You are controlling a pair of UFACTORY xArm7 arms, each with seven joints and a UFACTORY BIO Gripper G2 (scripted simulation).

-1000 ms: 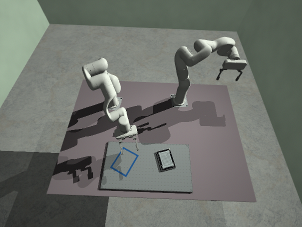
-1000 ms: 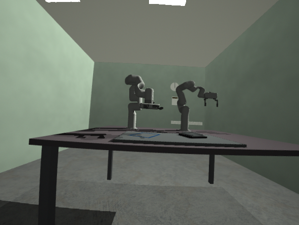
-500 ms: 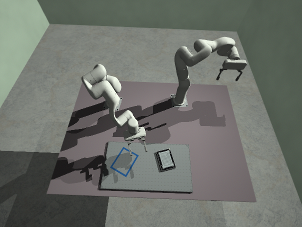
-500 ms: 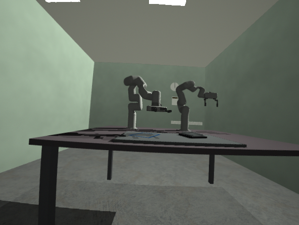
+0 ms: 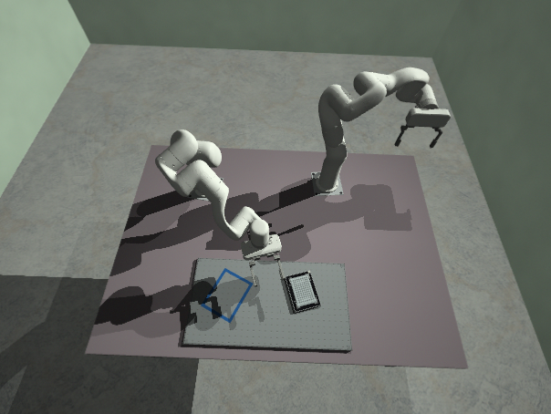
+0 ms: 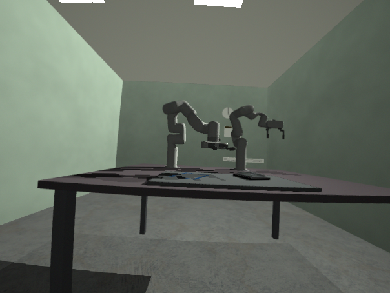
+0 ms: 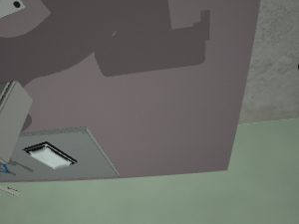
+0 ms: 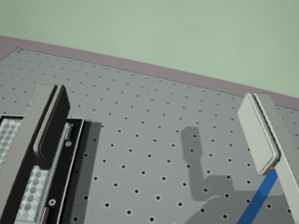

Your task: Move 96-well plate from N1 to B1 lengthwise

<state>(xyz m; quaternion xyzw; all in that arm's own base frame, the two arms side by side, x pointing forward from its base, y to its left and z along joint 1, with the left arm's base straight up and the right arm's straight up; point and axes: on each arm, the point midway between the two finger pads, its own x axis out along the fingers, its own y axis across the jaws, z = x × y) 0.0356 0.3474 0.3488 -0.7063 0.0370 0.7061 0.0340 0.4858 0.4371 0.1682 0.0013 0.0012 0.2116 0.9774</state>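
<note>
Now: the white 96-well plate 20 mm ahead of my right hand, 150 mm to the left of it and 140 mm below it. Round my right hand: black plate nest (20 mm ahead, 150 mm to the left, 150 mm below).
</note>
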